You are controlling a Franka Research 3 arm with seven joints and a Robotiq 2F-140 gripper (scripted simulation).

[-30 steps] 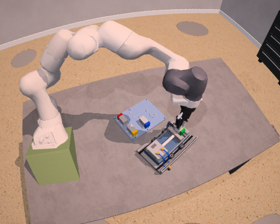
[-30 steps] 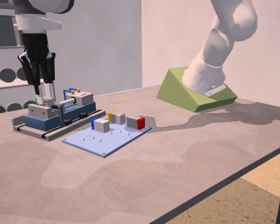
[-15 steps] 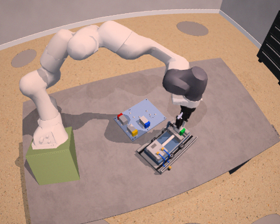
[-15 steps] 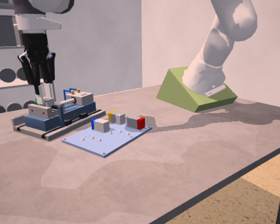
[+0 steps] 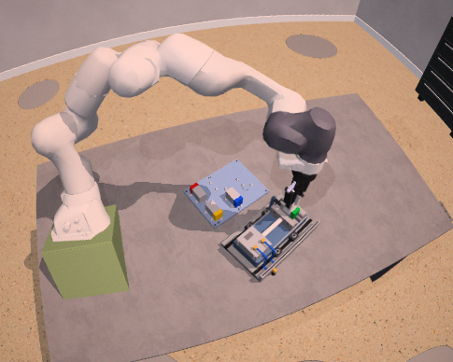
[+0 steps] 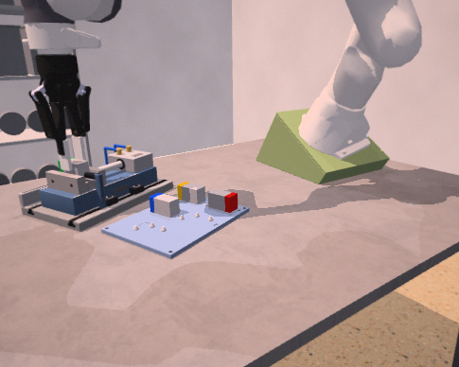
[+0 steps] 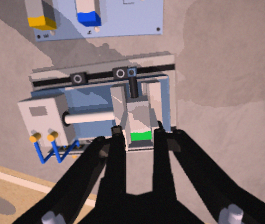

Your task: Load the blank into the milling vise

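Now: the green-ended blank 4 cm below my hand. The rest, counted from my hand: blue-ended blank (15 cm behind, 13 cm to the left, 11 cm below); then fixed jaw (6 cm below, 2 cm ahead, 1 cm to the left); then black work stop rod (5 cm below, 4 cm to the left, 3 cm behind).
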